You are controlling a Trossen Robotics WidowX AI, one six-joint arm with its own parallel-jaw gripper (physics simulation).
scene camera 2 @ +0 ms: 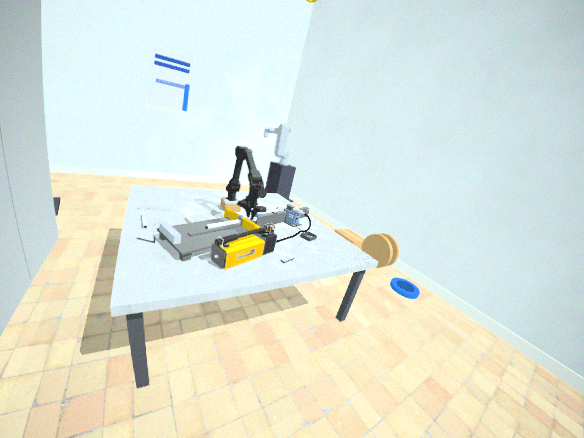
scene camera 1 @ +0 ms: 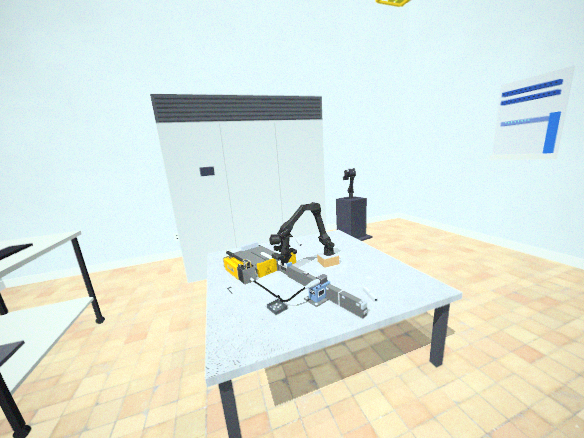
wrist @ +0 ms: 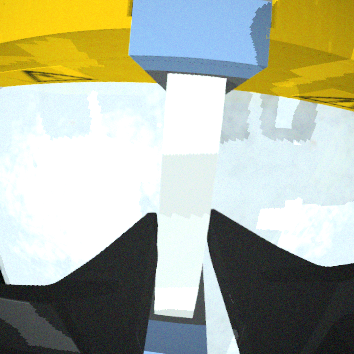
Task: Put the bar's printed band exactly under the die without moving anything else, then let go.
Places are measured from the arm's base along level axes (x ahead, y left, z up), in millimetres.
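Pixels of known places: gripper, between the fingertips: (scene camera 1: 284,265) (wrist: 180,219); arm's base, origin of its link: (scene camera 2: 231,199) (scene camera 1: 329,253).
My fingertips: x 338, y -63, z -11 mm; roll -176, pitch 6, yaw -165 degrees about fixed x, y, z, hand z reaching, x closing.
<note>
Ahead of a thing's pixels: the offset from my fingertips to its top centre. "*": to the spot under its first point.
In the wrist view a flat white bar (wrist: 187,185) runs lengthwise between the black fingers. My gripper (wrist: 180,219) (scene camera 1: 286,261) (scene camera 2: 250,216) is shut on the bar, beside the yellow guards @[* 47 mm ahead, 61 mm right, 29 mm up] (wrist: 65,40) (scene camera 1: 267,267) (scene camera 2: 250,225). The bar's far end runs up to the dark opening under a light-blue block @[* 8 mm ahead, 67 mm right, 36 mm up] (wrist: 200,30) between the guards. Its near end is by a second blue block @[* 10 mm back, 49 mm left, 27 mm up] (wrist: 175,337) low in that view. A white strip (scene camera 2: 223,225) lies on the machine's grey bed; I cannot tell if it is the same bar. The printed band and the die cannot be made out.
A grey rail (scene camera 1: 352,301) (scene camera 2: 272,218) extends from the guards and carries a blue unit @[* 8 mm ahead, 404 mm left, 5 mm down] (scene camera 1: 319,293) (scene camera 2: 292,216). A cable joins the yellow motor box @[* 297 mm ahead, 148 mm right, 12 mm up] (scene camera 1: 234,268) (scene camera 2: 245,252) to it. A dark control box @[* 214 mm ahead, 309 mm left, 52 mm down] (scene camera 1: 277,306) (scene camera 2: 308,236) lies beside the rail.
</note>
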